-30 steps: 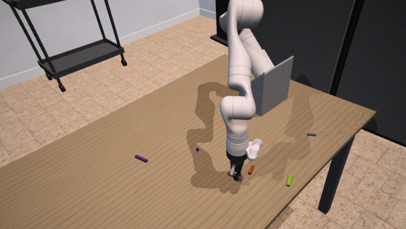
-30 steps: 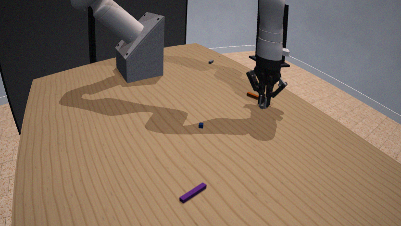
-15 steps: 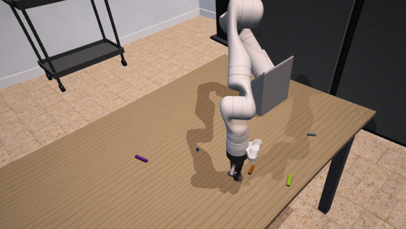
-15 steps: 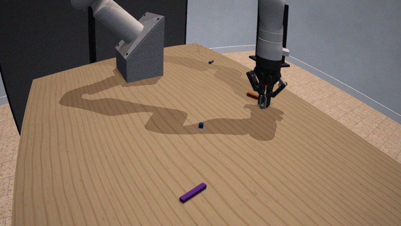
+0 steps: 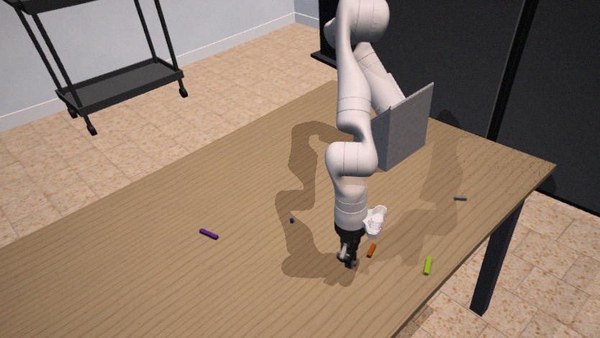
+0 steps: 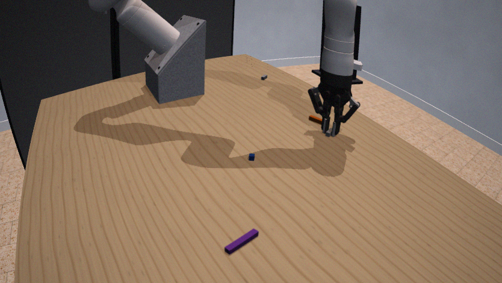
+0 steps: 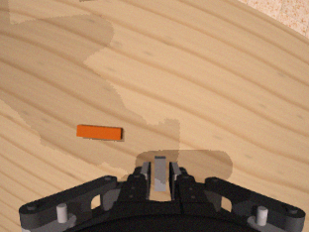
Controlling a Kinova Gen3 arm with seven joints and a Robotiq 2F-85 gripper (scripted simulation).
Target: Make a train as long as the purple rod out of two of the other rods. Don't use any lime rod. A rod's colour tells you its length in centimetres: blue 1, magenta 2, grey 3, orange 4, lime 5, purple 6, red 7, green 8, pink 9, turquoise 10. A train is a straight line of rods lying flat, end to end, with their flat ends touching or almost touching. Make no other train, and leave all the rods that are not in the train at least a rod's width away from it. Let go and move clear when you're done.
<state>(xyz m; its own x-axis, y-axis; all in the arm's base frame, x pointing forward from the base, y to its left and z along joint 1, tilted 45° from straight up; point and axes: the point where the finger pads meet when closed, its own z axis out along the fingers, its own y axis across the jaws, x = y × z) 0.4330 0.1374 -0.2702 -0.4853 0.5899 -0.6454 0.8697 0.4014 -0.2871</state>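
Right now my hand is 7 cm past the orange rod, 1 cm to the right of it and 1 cm above it. Also, from my hand: lime rod 14 cm behind, 12 cm to the left, 1 cm below; then purple rod 32 cm to the right, 23 cm ahead, 1 cm below; then blue rod 21 cm to the right, 3 cm ahead, 1 cm below.
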